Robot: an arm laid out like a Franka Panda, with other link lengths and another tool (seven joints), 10 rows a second.
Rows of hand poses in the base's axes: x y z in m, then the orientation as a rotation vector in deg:
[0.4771, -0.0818, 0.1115, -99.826, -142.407, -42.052]
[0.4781, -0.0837, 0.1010, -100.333, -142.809, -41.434]
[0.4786, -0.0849, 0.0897, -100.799, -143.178, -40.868]
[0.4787, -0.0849, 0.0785, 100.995, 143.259, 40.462]
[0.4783, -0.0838, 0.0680, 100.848, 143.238, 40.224]
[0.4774, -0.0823, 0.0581, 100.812, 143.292, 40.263]
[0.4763, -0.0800, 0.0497, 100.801, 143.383, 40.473]
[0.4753, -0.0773, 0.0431, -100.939, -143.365, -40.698]
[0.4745, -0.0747, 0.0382, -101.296, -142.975, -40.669]
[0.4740, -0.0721, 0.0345, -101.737, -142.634, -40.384]
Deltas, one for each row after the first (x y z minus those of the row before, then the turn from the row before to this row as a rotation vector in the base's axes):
[0.0010, -0.0019, -0.0105, -0.632, -0.069, -0.218]
[0.0005, -0.0012, -0.0113, -0.580, -0.068, -0.201]
[0.0001, 0.0000, -0.0112, -0.388, -0.068, -0.139]
[-0.0004, 0.0011, -0.0105, -0.204, -0.057, 0.033]
[-0.0009, 0.0015, -0.0099, 0.030, 0.006, 0.045]
[-0.0011, 0.0023, -0.0084, 0.157, 0.014, 0.064]
[-0.0010, 0.0027, -0.0066, 0.185, 0.037, -0.049]
[-0.0008, 0.0026, -0.0049, 0.107, 0.154, -0.294]
[-0.0005, 0.0026, -0.0037, -0.047, 0.234, -0.326]

